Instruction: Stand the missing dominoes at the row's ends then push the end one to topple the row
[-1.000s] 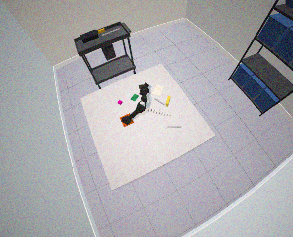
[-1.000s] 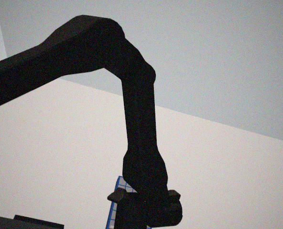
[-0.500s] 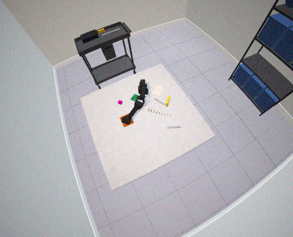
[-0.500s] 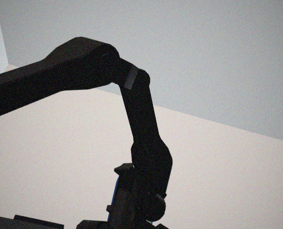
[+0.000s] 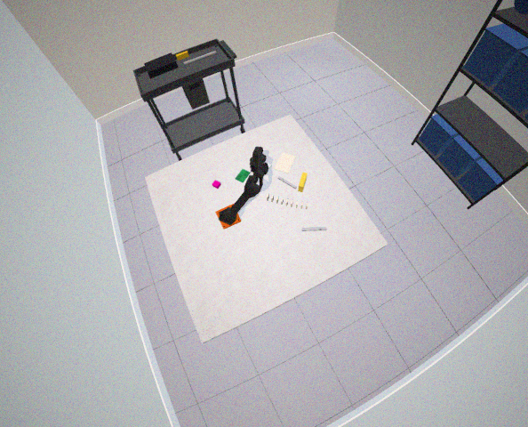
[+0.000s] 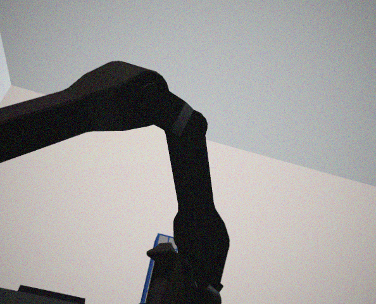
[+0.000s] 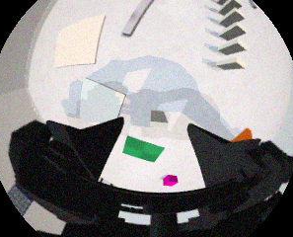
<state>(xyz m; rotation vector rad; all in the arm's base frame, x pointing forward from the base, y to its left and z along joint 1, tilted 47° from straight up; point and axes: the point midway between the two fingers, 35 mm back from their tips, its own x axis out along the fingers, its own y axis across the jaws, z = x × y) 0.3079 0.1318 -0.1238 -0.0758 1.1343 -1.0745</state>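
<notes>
Right now the green tile is 8 cm behind my gripper tip, 9 cm to the left of it and 5 cm below it. The rest, counted from my gripper tip: yellow block 27 cm ahead, 17 cm to the right, 2 cm below; magenta cube 28 cm behind, 10 cm to the left, 4 cm below; cream sheet 25 cm ahead, 5 cm to the left, 5 cm below.
</notes>
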